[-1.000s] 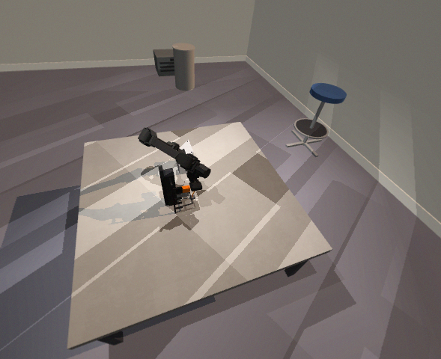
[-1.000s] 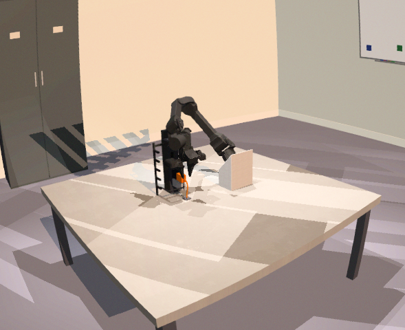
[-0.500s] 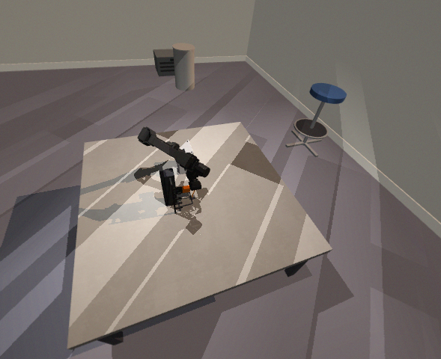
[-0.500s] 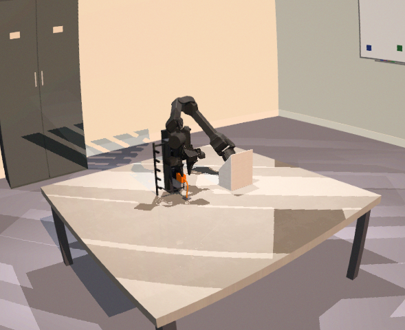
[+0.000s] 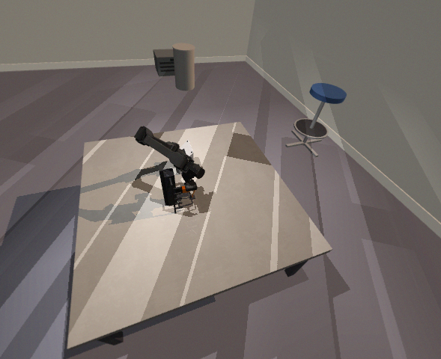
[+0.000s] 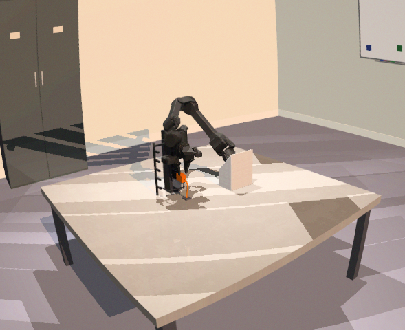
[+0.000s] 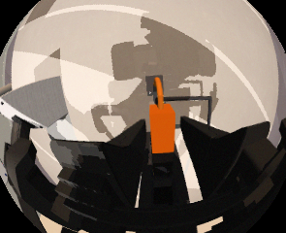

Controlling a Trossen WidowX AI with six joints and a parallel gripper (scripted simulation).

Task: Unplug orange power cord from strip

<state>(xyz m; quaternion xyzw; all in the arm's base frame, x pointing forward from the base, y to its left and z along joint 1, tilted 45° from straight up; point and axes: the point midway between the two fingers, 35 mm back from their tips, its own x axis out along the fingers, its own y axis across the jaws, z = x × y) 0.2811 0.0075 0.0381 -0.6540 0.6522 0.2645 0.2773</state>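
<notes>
Right now my gripper tip is 30 mm to the left of the orange plug and 10 mm above it. Round my gripper tip: black power strip (110 mm to the right, 20 mm above).
</notes>
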